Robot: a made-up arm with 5 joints.
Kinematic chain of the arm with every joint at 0, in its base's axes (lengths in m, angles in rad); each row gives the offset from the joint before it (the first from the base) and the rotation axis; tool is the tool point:
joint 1: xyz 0 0 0.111 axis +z
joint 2: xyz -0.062 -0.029 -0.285 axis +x
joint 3: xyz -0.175 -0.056 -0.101 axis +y
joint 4: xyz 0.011 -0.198 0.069 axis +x
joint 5: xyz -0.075 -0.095 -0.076 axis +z
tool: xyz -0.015 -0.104 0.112
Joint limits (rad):
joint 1: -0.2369..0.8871
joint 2: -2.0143..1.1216
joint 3: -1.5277..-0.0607
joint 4: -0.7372..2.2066
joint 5: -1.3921..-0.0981
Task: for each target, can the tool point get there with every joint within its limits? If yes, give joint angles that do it. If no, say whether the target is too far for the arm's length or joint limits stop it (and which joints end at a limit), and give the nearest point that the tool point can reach.
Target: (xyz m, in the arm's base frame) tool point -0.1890 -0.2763 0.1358
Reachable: yes | joints 0.1086 -1.6947 -0.8021 1.6244 -0.2295
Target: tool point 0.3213 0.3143 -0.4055
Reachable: no: joint limits stop it (at a limit: joint 1, joint 2, joint 3) | nearest point -0.1098 0.1200 -0.4357 | short by 0.474 m
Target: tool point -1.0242 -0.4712 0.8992
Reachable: no: too far | nearest point -0.4368 -0.2010 0.2403 | short by 0.923 m
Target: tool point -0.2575 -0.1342 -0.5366
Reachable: yes | joints 0.0336 0.4943 -0.8327 1.7707 -0.7266
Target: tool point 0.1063 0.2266 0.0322
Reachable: no: joint limits stop it (at a limit: joint 1, joint 2, joint 3, joint 5) | nearest point -0.1284 -0.0558 0.1653 | short by 0.391 m
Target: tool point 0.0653 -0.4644 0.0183
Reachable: yes | joints 0.6881 -1.1605 -0.9013 1.3685 -0.5633
